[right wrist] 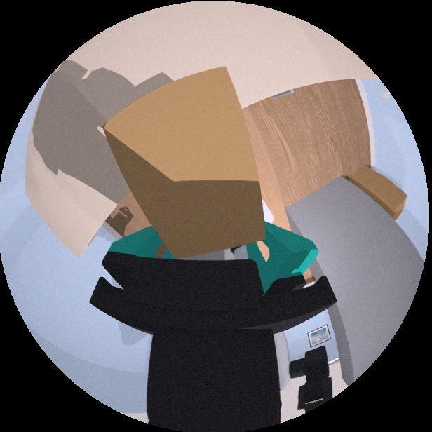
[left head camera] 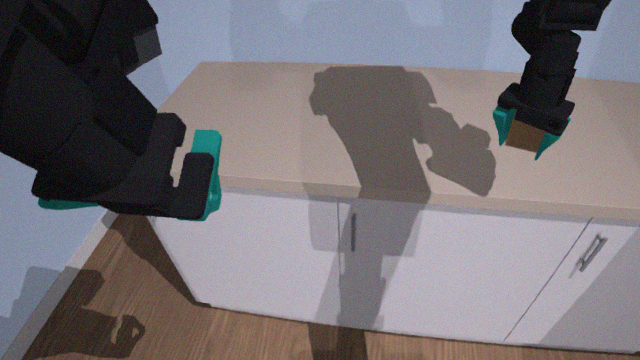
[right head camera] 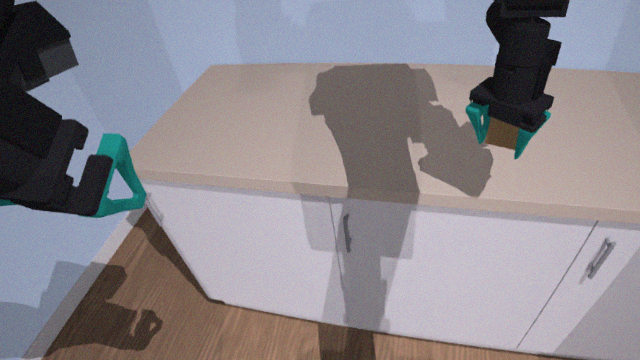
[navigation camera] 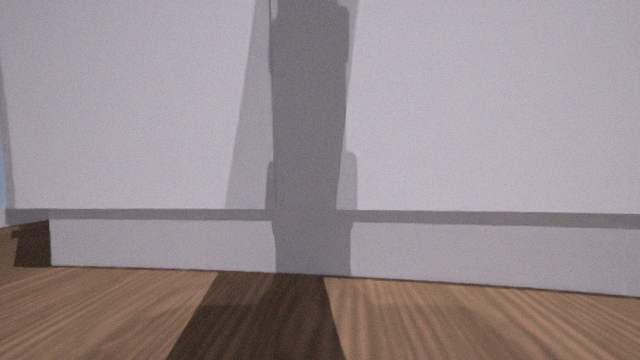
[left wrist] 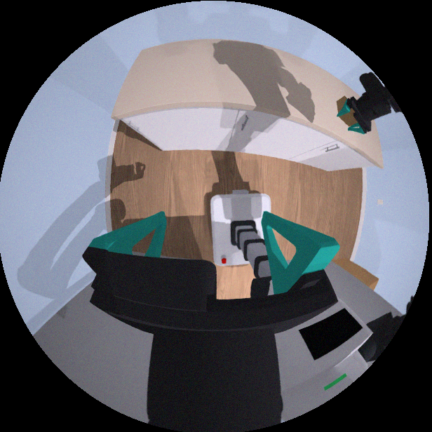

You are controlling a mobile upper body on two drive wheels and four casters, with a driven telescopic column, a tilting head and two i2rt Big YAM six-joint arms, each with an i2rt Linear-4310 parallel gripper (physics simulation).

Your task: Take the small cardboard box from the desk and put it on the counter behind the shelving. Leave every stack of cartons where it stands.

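Places are measured from the left arm's base along level axes (x ahead, y left, z up), in centimetres.
Pixels of known places: left gripper, between the fingertips: [left head camera: 169, 199] [right head camera: 104, 197]; right gripper, between the fingertips: [left head camera: 518, 151] [right head camera: 498, 149].
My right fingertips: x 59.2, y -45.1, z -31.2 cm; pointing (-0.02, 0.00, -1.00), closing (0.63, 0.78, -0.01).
Note:
Behind a point stands the place of what it marks.
The small cardboard box [left head camera: 525, 134] @(x 60.0, y -45.6, z -28.2 cm) [right head camera: 503, 134] @(x 60.0, y -45.5, z -28.8 cm) [right wrist: 190, 140] is brown and held in my right gripper [left head camera: 520, 150] @(x 59.2, y -45.1, z -31.2 cm) [right head camera: 499, 147] @(x 59.2, y -45.1, z -31.2 cm), which is shut on it. In the right wrist view the box sticks out well beyond the fingers. In the head views it appears over the right part of the beige counter [left head camera: 260, 125] @(x 92.9, y 8.7, z -49.5 cm) [right head camera: 250, 125] @(x 93.5, y 11.3, z -49.5 cm) [left wrist: 175, 75] [right wrist: 300, 50], raised off its top. My left gripper [left wrist: 213, 216] is open and empty, left of the counter's front edge in the head views. The desk does not show in the head views.
White cabinet doors [left head camera: 465, 270] @(x 68.1, y -48.7, z -81.4 cm) [right head camera: 465, 275] @(x 68.1, y -48.5, z -82.2 cm) [navigation camera: 475, 110] @(x 68.2, y -47.5, z -108.5 cm) stand below the counter, close in front of the navigation camera. Blue walls rise behind and at the left. A large grey surface [right wrist: 360, 250] and a brown carton [right wrist: 382, 192] [left wrist: 361, 274] show at the right of the wrist views.

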